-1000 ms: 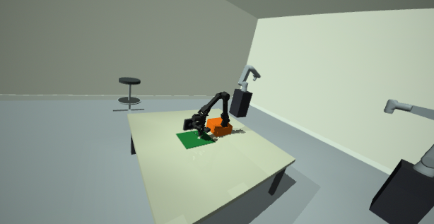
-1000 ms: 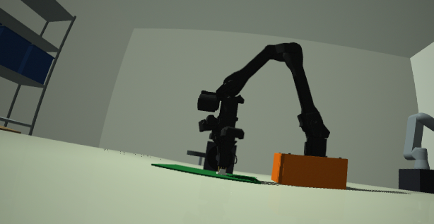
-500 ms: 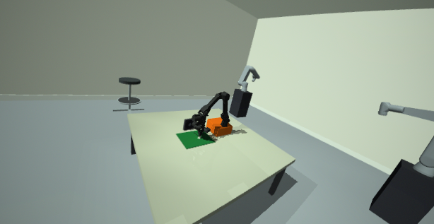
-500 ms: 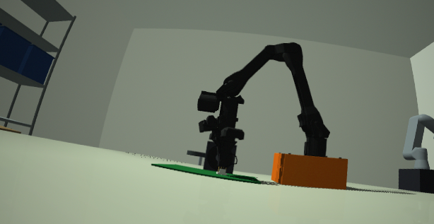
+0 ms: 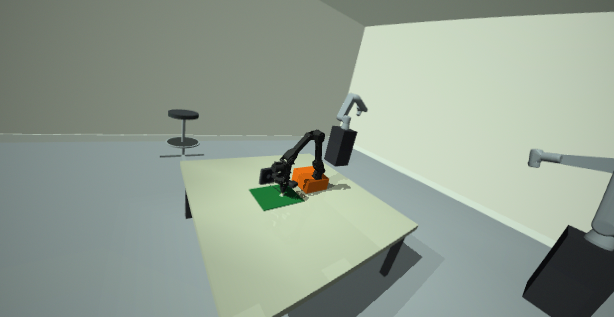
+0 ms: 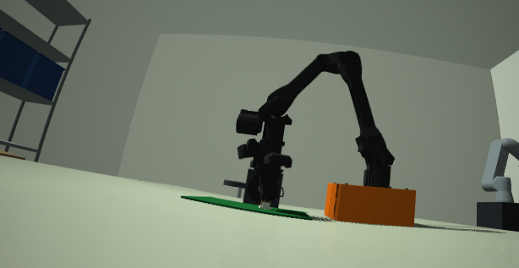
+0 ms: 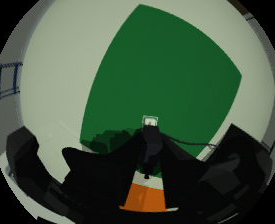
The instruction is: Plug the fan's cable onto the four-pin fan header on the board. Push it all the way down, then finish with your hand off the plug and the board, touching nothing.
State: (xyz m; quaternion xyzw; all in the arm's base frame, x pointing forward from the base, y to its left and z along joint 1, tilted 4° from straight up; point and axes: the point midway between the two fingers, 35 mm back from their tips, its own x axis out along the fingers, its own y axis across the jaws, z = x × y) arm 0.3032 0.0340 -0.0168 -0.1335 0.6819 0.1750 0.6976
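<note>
Now: gripper tip 10 mm past the fan cable plug and 10 mm below it. From my gripper tip the other things lie so: black fan 30 mm ahead, 180 mm to the right, 20 mm above; then green board 30 mm ahead, 10 mm to the right, 50 mm below.
</note>
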